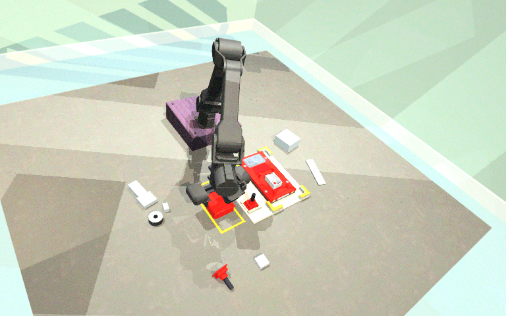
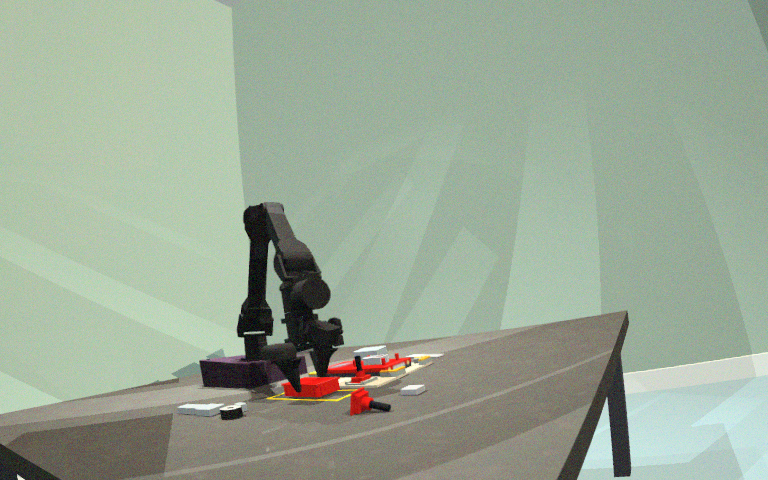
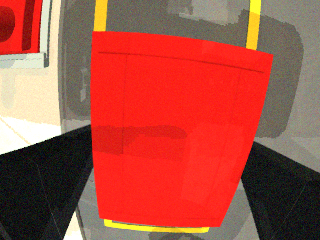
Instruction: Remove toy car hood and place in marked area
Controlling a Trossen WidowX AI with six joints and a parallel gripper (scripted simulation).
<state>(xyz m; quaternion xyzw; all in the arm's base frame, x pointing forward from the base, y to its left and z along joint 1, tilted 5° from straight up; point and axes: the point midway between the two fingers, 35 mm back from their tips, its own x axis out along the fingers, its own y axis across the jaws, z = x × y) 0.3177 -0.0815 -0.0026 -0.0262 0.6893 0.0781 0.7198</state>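
The red hood lies 10 mm above my gripper tip. The rest, counted from my gripper tip: white strip 390 mm to the left, 20 mm behind, 10 mm below; then white-grey block 210 mm to the left, 10 mm behind, 10 mm above.
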